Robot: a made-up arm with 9 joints. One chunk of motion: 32 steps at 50 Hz.
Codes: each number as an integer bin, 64 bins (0 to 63) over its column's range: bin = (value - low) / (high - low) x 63, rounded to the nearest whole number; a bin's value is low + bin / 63 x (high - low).
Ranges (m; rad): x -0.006..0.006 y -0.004..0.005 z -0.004..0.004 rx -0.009..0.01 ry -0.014..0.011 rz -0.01..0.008
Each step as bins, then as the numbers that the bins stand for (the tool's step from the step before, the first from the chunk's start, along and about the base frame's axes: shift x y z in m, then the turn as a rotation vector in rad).
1 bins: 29 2 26 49 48 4
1 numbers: -0.00048 -0.00371 -0.00070 0.00578 0.00505 -0.00886
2 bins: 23 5 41 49 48 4
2 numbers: -0.00162 -0.00329 0.00121 0.00578 0.00505 -0.00886
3 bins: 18 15 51 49 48 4
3 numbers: -0.00257 -0.00186 0.00248 0.00578 0.00505 -0.00886
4 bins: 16 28 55 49 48 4
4 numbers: -0.00295 0.00000 0.00298 0.00578 0.00505 -0.00886
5 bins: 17 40 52 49 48 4
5 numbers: -0.00276 0.00171 0.00260 0.00578 0.00505 -0.00886
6 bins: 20 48 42 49 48 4
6 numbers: -0.00219 0.00286 0.00133 0.00578 0.00505 -0.00886
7 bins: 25 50 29 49 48 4
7 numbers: -0.00124 0.00314 -0.00032 0.00578 0.00505 -0.00886
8 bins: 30 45 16 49 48 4
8 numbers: -0.00029 0.00243 -0.00197 0.00578 0.00505 -0.00886
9 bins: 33 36 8 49 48 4
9 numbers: 0.00029 0.00114 -0.00298 0.00578 0.00505 -0.00886
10 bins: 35 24 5 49 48 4
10 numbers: 0.00067 -0.00057 -0.00337 0.00578 0.00505 -0.00886
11 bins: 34 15 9 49 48 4
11 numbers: 0.00048 -0.00186 -0.00286 0.00578 0.00505 -0.00886
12 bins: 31 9 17 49 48 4
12 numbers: -0.00010 -0.00271 -0.00184 0.00578 0.00505 -0.00886
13 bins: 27 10 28 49 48 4
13 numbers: -0.00086 -0.00257 -0.00044 0.00578 0.00505 -0.00886
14 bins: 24 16 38 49 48 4
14 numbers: -0.00143 -0.00171 0.00083 0.00578 0.00505 -0.00886
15 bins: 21 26 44 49 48 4
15 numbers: -0.00200 -0.00029 0.00159 0.00578 0.00505 -0.00886
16 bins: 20 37 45 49 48 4
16 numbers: -0.00219 0.00129 0.00171 0.00578 0.00505 -0.00886
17 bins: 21 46 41 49 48 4
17 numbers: -0.00200 0.00257 0.00121 0.00578 0.00505 -0.00886
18 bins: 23 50 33 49 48 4
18 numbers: -0.00162 0.00314 0.00019 0.00578 0.00505 -0.00886
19 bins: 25 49 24 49 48 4
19 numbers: -0.00124 0.00300 -0.00095 0.00578 0.00505 -0.00886
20 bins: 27 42 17 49 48 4
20 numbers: -0.00086 0.00200 -0.00184 0.00578 0.00505 -0.00886
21 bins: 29 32 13 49 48 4
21 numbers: -0.00048 0.00057 -0.00235 0.00578 0.00505 -0.00886
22 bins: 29 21 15 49 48 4
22 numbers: -0.00048 -0.00100 -0.00210 0.00578 0.00505 -0.00886
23 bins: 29 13 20 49 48 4
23 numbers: -0.00048 -0.00214 -0.00146 0.00578 0.00505 -0.00886
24 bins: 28 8 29 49 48 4
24 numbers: -0.00067 -0.00286 -0.00032 0.00578 0.00505 -0.00886
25 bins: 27 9 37 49 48 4
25 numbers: -0.00086 -0.00271 0.00070 0.00578 0.00505 -0.00886
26 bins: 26 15 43 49 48 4
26 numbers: -0.00105 -0.00186 0.00146 0.00578 0.00505 -0.00886
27 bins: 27 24 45 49 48 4
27 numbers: -0.00086 -0.00057 0.00171 0.00578 0.00505 -0.00886
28 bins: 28 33 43 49 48 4
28 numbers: -0.00067 0.00071 0.00146 0.00578 0.00505 -0.00886
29 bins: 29 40 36 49 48 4
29 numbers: -0.00048 0.00171 0.00057 0.00578 0.00505 -0.00886
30 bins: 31 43 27 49 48 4
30 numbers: -0.00010 0.00214 -0.00057 0.00578 0.00505 -0.00886
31 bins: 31 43 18 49 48 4
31 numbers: -0.00010 0.00214 -0.00171 0.00578 0.00505 -0.00886
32 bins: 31 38 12 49 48 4
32 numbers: -0.00010 0.00143 -0.00248 0.00578 0.00505 -0.00886
